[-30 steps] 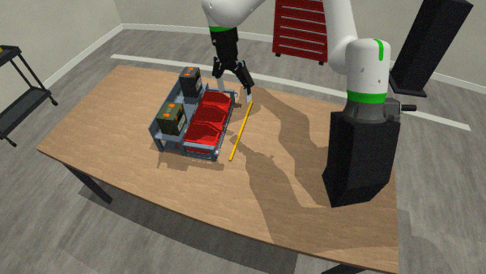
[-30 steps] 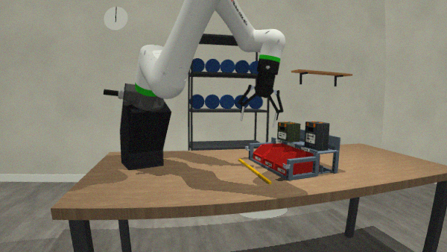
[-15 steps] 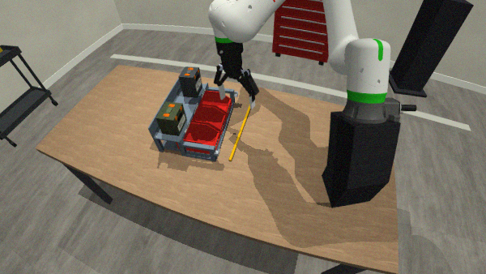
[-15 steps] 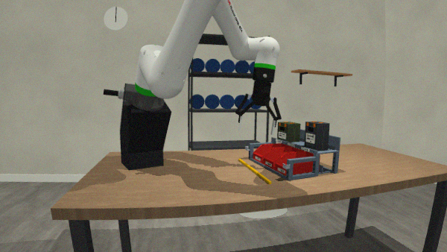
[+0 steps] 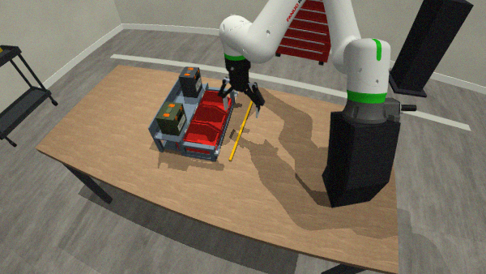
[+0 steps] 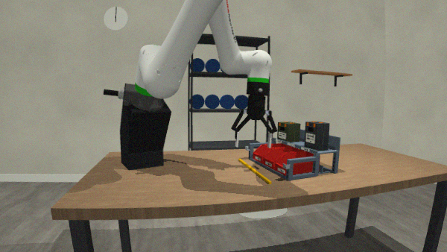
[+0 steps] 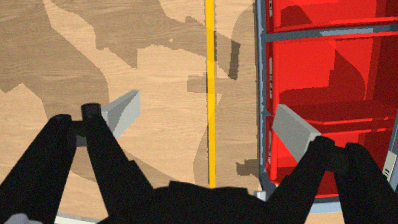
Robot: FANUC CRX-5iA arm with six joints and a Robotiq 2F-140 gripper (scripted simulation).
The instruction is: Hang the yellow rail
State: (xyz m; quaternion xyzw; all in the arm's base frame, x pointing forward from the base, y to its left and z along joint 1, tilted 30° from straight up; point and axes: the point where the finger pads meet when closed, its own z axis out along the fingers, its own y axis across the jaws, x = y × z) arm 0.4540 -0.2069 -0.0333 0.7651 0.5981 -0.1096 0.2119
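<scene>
Right now my hand is 110 mm above the yellow rail.
</scene>
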